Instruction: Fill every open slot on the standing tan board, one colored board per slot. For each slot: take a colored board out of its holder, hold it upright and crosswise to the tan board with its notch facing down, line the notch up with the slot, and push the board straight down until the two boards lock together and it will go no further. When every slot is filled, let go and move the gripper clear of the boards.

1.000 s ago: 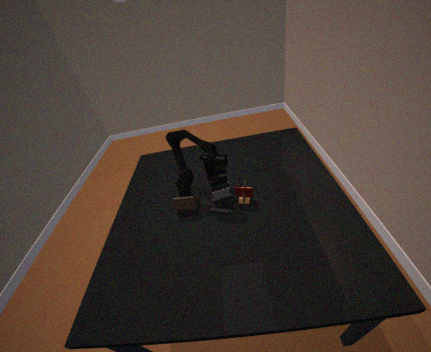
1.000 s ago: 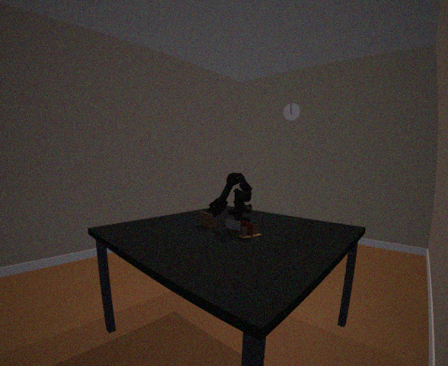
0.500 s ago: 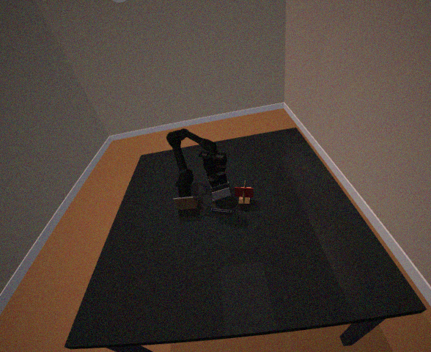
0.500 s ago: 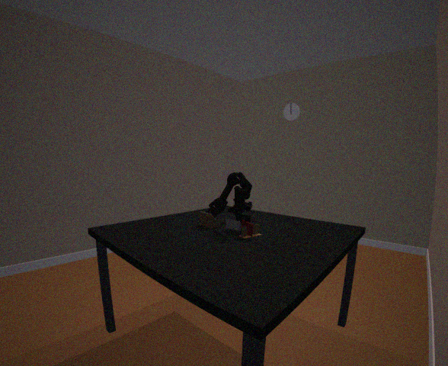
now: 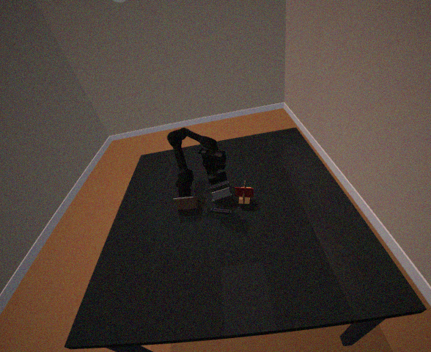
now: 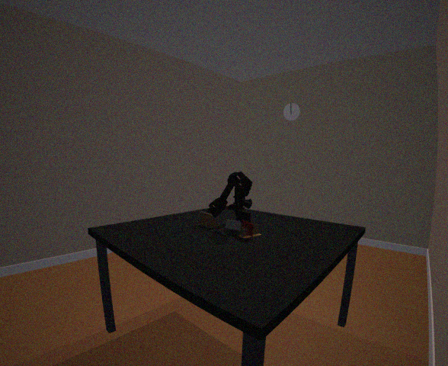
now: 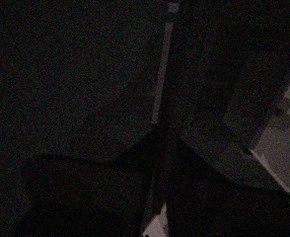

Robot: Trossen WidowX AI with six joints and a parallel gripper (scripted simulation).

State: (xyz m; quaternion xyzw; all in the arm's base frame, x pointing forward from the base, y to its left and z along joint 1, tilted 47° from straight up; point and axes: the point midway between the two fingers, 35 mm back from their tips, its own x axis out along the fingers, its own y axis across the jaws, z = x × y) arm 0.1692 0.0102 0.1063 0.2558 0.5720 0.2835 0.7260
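Right now the tan board is 16 cm ahead of my gripper tip, 12 cm to the right of it and 3 cm below it. The rest, counted from my gripper tip: red board (15 cm ahead, 14 cm to the right, 2 cm below).
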